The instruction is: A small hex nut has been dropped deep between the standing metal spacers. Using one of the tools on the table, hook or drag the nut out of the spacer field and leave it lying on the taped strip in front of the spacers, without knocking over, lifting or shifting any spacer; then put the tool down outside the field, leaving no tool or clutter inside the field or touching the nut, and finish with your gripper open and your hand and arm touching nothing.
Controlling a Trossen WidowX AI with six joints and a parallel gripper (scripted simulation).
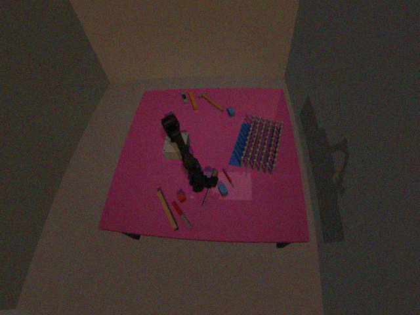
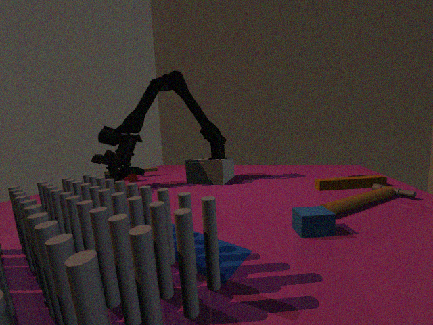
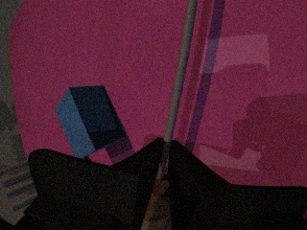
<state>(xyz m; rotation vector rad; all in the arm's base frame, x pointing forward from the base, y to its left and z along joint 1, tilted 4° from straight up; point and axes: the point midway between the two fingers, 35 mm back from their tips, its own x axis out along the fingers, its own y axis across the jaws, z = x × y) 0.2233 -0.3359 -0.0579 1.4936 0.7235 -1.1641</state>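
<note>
My gripper tip is now 10 mm past the hook tool and 30 mm to the left of it. The rest, counted from my gripper tip: red screwdriver: 130 mm ahead, 50 mm to the left, 10 mm below; red block: 170 mm behind, 70 mm to the right; blue taped strip: 210 mm ahead, 350 mm to the left, 20 mm below.
</note>
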